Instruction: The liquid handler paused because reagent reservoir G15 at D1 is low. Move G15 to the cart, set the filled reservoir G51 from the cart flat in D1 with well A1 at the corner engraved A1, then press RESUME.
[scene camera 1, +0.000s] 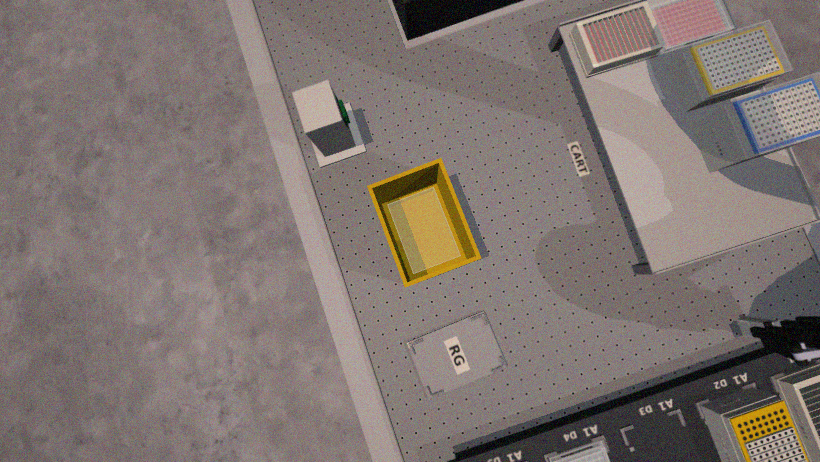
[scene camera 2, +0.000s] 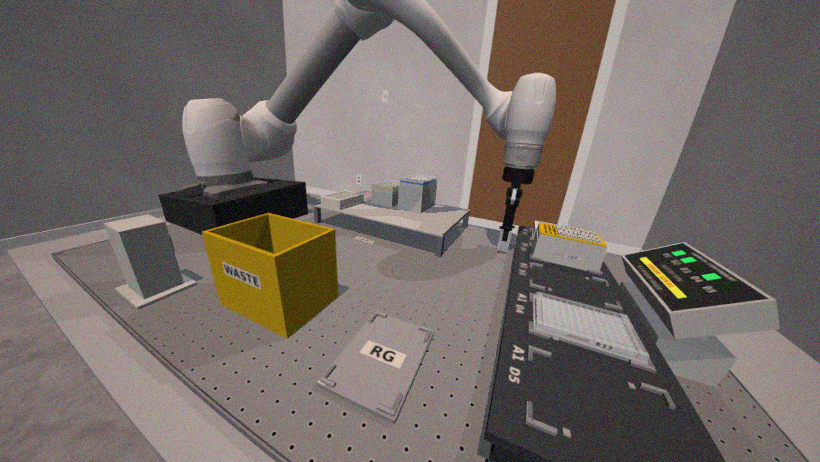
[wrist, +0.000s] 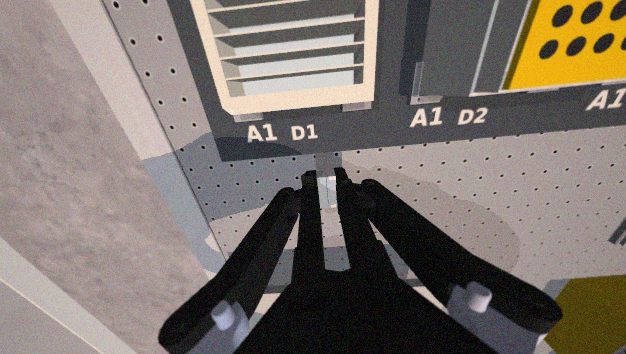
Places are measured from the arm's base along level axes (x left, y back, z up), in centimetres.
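Pixels of known places: gripper, fingertip midpoint: (scene camera 1: 743, 326) (scene camera 2: 502, 250) (wrist: 322, 162); arm's base, origin of the base link: (scene camera 2: 229, 189).
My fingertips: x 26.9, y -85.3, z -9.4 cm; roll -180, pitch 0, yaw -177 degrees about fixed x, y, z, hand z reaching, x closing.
Ahead of a thing's pixels: the offset from my fingertips to its top centre. "spot": to the spot under its first point.
The low reservoir G15 {spot: dx -0.4, dy -10.4, dz +8.3 cm} (scene camera 1: 810, 401) (wrist: 300, 98), cream with slots and a pale bottom, sits in D1; its cut corner is by the engraved A1 in the wrist view. A cream slotted reservoir with red liquid {dx -7.6, dy +52.5, dz +9.2 cm} (scene camera 1: 619, 37) (scene camera 2: 342, 199), apparently G51, stands on the cart {dx -0.7, dy +36.3, dz +6.6 cm} (scene camera 1: 717, 218) (scene camera 2: 401, 221). Its label cannot be read. My gripper (scene camera 1: 740, 325) (scene camera 2: 503, 243) (wrist: 322, 162) is shut and empty, pointing down low over the perforated table, just outside D1's label edge. A green piece {spot: dx -54.9, dy +53.4, dz +9.5 cm} (scene camera 1: 343, 111) is on the white box {dx -58.3, dy +53.8, dz +13.0 cm} (scene camera 1: 319, 107) (scene camera 2: 143, 252); no RESUME label is readable.
A yellow tip box {dx -10.6, dy -13.5, dz +12.5 cm} (scene camera 1: 766, 427) (scene camera 2: 568, 249) (wrist: 565, 45) stands beside G15. The cart also bears a pink plate {dx +5.9, dy +52.6, dz +7.4 cm} (scene camera 1: 691, 22) and tip boxes {dx +6.0, dy +41.8, dz +13.1 cm} (scene camera 1: 737, 60) {dx +6.1, dy +31.0, dz +16.4 cm} (scene camera 1: 783, 114). A waste bin {dx -47.9, dy +31.7, dz +13.5 cm} (scene camera 2: 309, 281), RG holder {dx -48.7, dy +9.6, dz +1.4 cm} (scene camera 2: 355, 338), well plate {dx -35.4, dy -14.2, dz +7.4 cm} (scene camera 2: 591, 324) and display {spot: dx -27.8, dy -29.2, dz +13.4 cm} (scene camera 2: 711, 286) stand around.
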